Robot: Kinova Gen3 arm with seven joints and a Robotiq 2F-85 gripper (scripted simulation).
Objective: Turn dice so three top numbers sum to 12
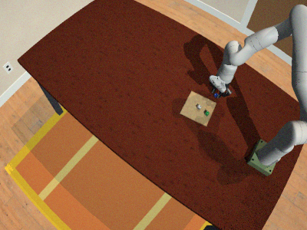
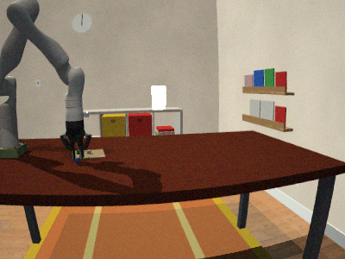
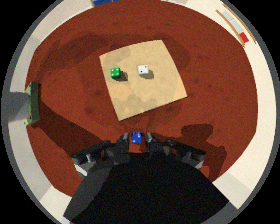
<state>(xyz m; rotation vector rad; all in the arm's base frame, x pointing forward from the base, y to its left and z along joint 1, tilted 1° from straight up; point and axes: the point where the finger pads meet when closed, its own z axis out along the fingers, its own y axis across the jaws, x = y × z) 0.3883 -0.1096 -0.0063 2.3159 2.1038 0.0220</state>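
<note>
Now: hand 2 cm above the blue die. Also, from my hand: white die (12 cm to the left, 2 cm below, 2 cm ahead); green die (12 cm to the left, 3 cm behind, 2 cm below); tan mat (12 cm to the left, 3 cm below, 2 cm ahead).
</note>
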